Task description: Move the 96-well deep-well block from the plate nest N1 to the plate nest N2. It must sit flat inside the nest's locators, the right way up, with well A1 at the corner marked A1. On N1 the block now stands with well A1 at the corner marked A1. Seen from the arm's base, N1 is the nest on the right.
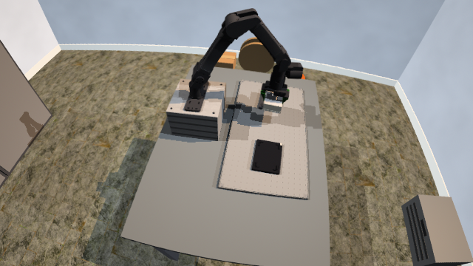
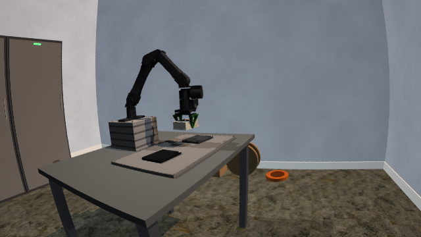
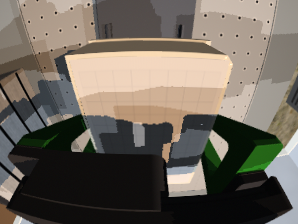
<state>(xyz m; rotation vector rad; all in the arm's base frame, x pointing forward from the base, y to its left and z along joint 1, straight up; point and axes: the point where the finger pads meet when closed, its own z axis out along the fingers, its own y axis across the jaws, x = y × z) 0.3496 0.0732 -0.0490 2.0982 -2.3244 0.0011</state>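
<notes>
Right now the nest N2 is 10 mm ahead of my hand, 110 mm to the left of it and 100 mm below it. Also, from my hand: deep-well block (10 mm above); nest N1 (250 mm to the right, 100 mm below).
</notes>
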